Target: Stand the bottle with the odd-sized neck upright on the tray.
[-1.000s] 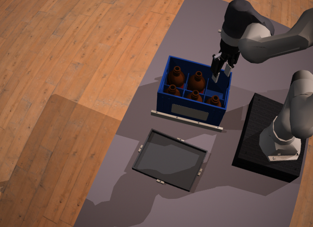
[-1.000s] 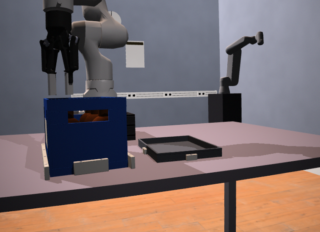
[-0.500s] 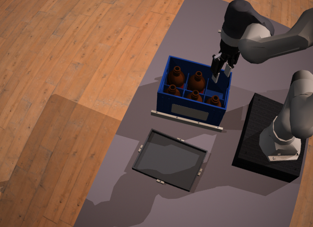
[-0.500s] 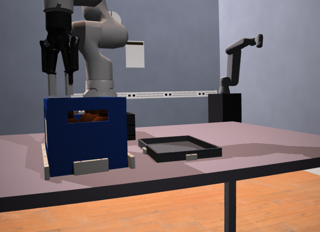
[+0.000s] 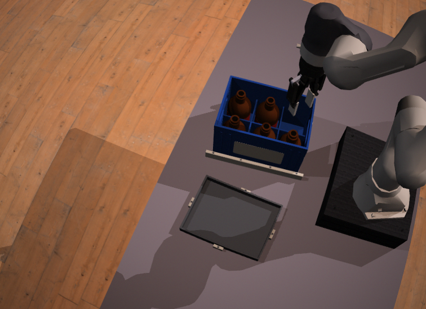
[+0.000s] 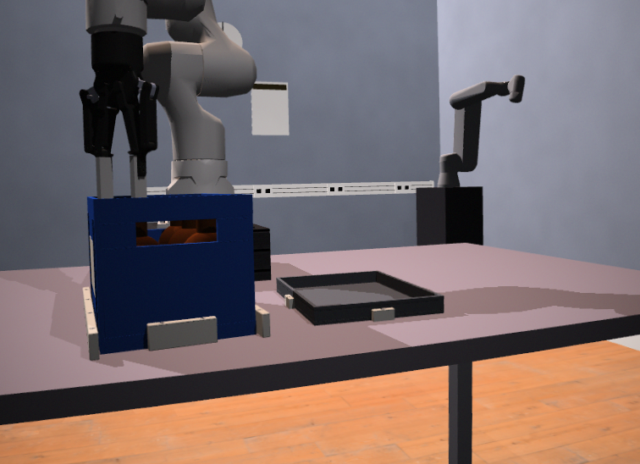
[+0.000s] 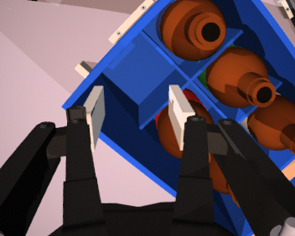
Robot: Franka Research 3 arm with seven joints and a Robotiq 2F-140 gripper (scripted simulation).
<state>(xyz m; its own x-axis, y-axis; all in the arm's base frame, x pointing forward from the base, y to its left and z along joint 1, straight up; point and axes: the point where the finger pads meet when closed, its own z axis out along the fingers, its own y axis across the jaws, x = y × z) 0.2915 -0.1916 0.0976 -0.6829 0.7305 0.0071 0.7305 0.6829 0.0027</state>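
Right now my hand is 11 cm above the bottle, 9 cm to the right of it and 1 cm short of it. Also, from my hand: crate 12 cm below, 9 cm ahead, 4 cm to the left; dark tray 33 cm to the left, 19 cm below, 12 cm ahead.
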